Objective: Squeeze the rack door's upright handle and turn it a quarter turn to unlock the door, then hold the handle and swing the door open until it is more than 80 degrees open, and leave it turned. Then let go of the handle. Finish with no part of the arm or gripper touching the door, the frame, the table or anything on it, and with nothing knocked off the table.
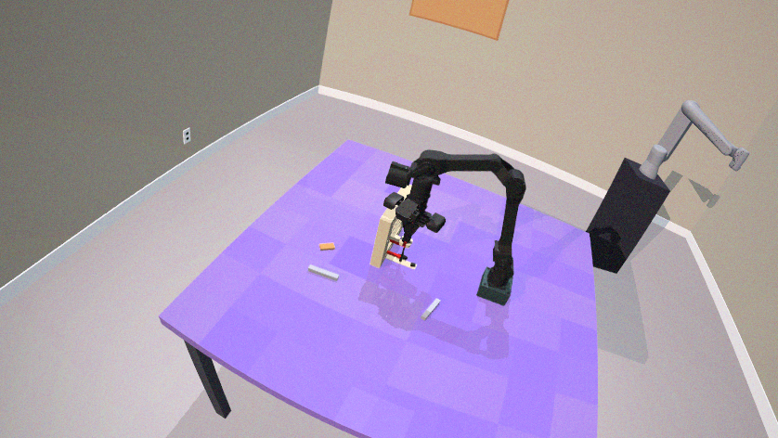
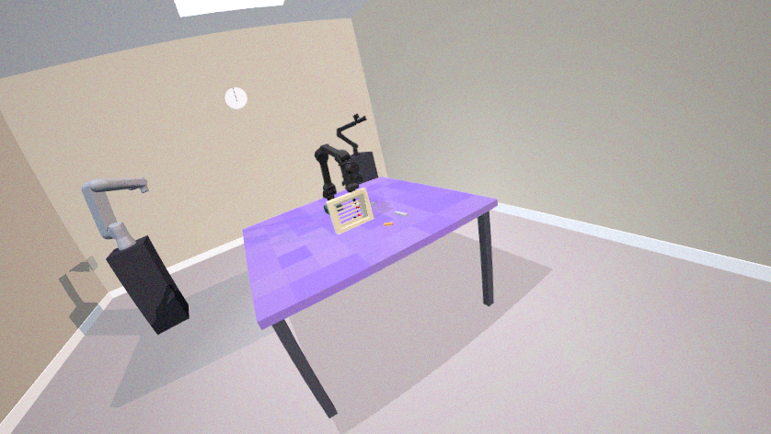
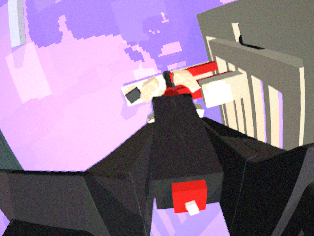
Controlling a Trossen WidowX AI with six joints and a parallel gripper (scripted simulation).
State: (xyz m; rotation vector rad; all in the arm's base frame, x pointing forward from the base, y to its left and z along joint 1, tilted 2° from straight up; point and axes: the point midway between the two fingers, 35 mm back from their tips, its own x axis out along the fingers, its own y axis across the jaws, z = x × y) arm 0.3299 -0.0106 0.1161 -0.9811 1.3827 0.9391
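Now: the handle 2 cm below my gripper tip and 1 cm to the right of it. From my gripper tip the other things lie so: grey bar 22 cm ahead, 15 cm to the left, 13 cm below; then small orange block 24 cm ahead, 13 cm below, 2 cm to the left.
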